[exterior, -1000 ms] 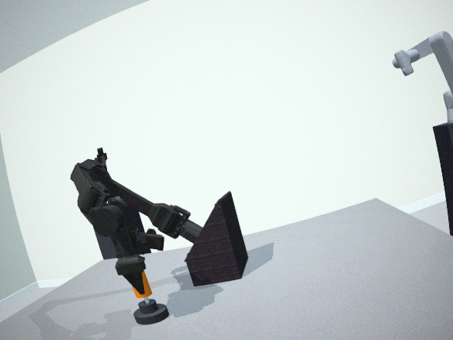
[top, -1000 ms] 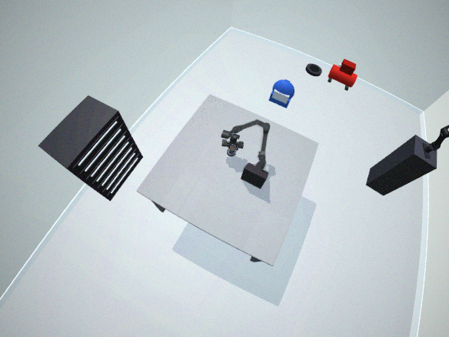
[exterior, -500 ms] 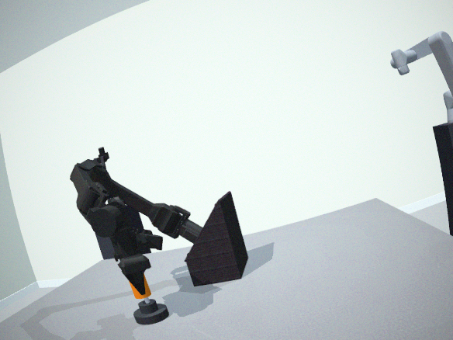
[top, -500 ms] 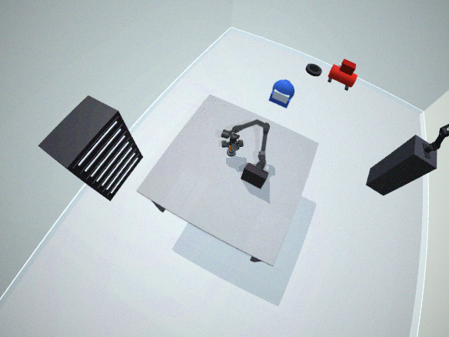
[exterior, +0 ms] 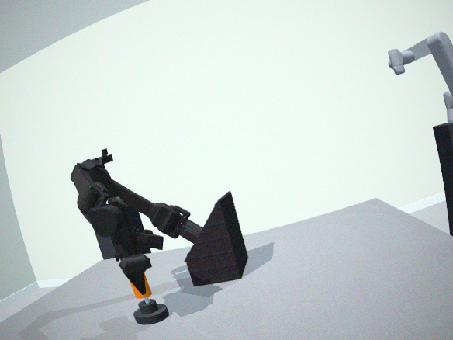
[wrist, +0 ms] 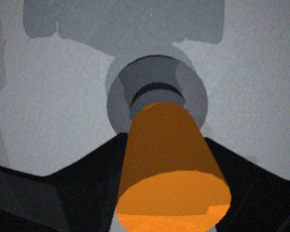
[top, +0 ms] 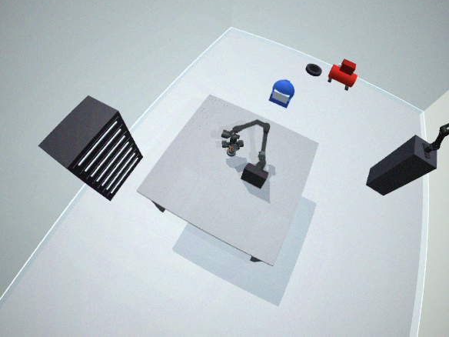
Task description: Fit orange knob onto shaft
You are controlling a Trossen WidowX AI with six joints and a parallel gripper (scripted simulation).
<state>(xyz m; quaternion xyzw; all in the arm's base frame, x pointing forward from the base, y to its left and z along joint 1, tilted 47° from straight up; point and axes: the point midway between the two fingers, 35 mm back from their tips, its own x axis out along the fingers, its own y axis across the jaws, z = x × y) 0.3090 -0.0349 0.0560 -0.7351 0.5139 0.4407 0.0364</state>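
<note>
Right now my gripper tip is 40 mm above the dark round pedestal. The rest, counted from my gripper tip: orange knob (30 mm above).
</note>
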